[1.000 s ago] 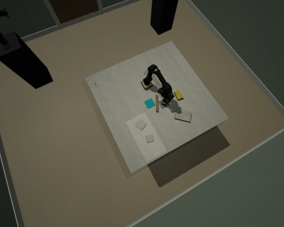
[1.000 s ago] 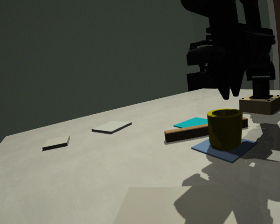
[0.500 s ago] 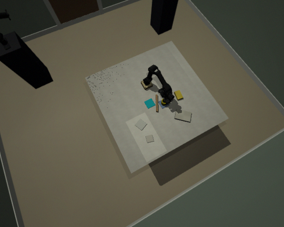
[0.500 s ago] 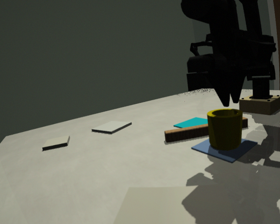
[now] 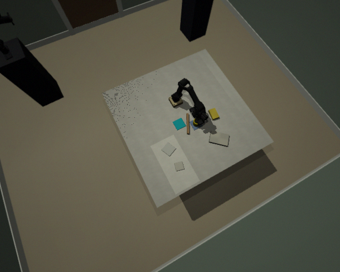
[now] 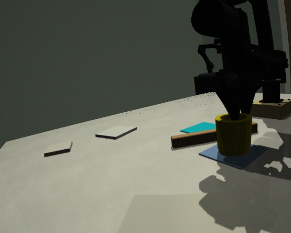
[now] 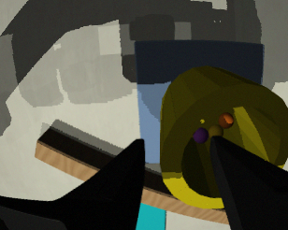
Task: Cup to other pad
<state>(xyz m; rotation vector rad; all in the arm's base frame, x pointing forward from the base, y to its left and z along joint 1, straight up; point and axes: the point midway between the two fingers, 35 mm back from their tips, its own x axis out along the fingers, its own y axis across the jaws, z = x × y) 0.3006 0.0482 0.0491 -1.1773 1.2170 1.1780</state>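
My gripper tip is now 20 mm short of the yellow cup and 20 mm above it. Round my gripper tip: teal pad 150 mm to the right, 70 mm below, 60 mm behind; then wooden bar 80 mm to the right, 60 mm below, 20 mm behind; then blue pad 70 mm below, 30 mm ahead.
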